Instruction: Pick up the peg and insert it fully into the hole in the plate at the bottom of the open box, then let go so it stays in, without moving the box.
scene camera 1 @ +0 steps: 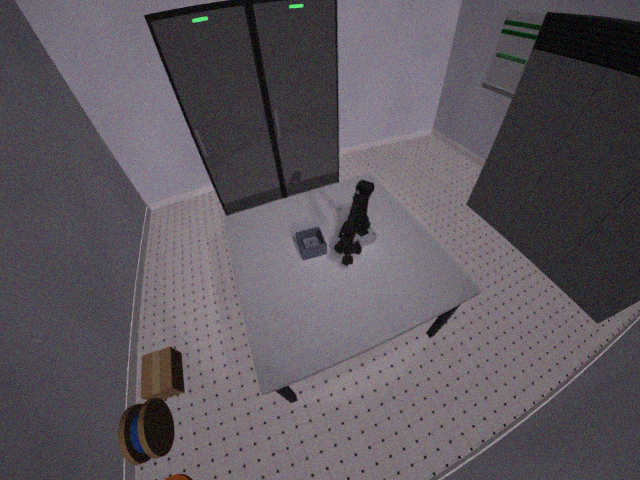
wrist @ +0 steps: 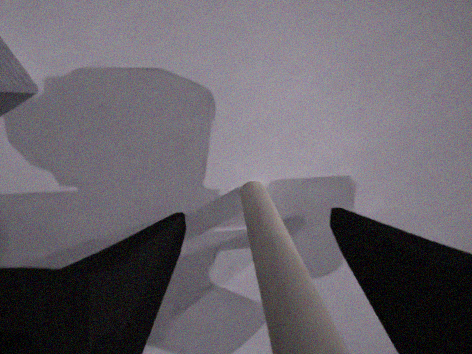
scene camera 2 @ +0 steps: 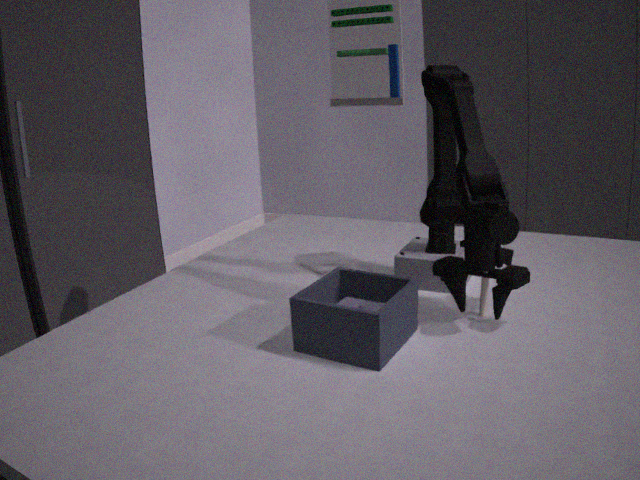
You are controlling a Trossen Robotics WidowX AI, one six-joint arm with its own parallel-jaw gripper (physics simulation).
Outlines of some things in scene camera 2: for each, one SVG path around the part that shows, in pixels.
The gripper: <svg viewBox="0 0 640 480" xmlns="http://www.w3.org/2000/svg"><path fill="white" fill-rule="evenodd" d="M464 235L464 240L460 241L460 247L464 247L465 260L462 257L446 256L438 259L432 266L433 275L441 277L441 281L444 281L461 312L464 312L466 307L466 280L468 275L496 279L498 285L492 288L494 316L495 320L498 320L510 292L529 283L530 272L527 267L511 265L514 250L502 248L501 245L483 237Z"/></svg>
A blue-grey box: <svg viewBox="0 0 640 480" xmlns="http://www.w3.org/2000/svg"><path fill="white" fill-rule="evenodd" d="M290 297L293 347L296 352L380 372L417 330L418 279L337 267ZM337 303L345 297L385 304L375 312L338 305Z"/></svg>
